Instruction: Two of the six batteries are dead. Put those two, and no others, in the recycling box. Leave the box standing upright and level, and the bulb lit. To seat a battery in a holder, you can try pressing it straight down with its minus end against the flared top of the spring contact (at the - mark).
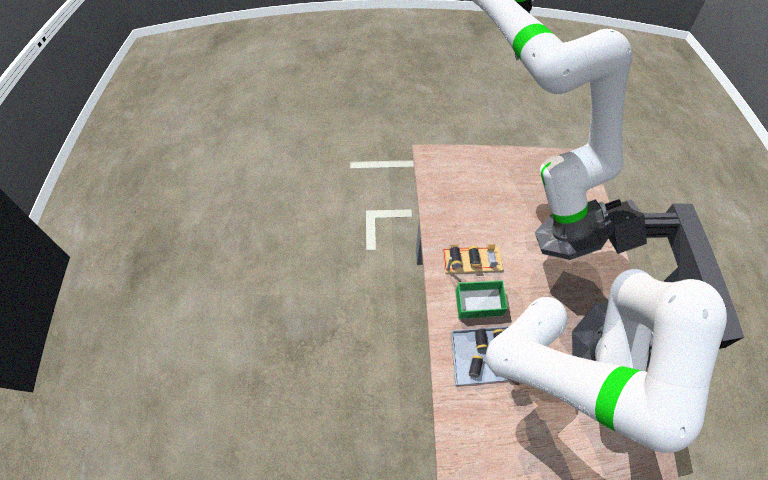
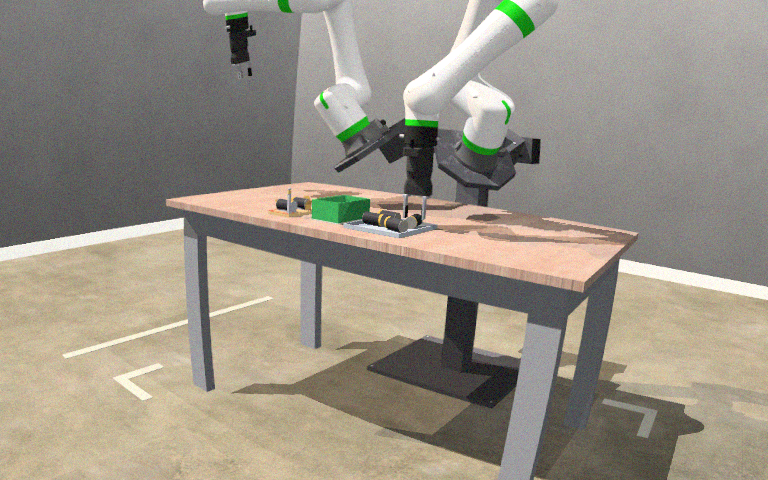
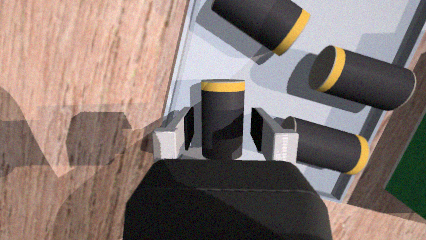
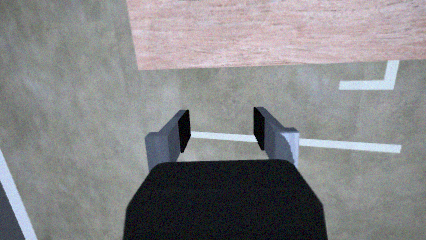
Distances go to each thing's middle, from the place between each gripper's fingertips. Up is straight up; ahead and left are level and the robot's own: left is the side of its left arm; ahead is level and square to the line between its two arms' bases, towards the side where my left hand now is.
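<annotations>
The green recycling box (image 2: 336, 213) is 230 mm to the right of my left hand, 30 mm below it and 20 mm ahead of it. As for the grey tray (image 1: 464, 347), my left gripper is 40 mm above it, 40 mm short of it and 50 mm to the left of it.
From my right hand, the grey tray is 860 mm to the left, 480 mm below and 300 mm ahead. The green recycling box is 680 mm to the left of my right hand, and it is also 470 mm below that hand and 280 mm ahead of it.
</annotations>
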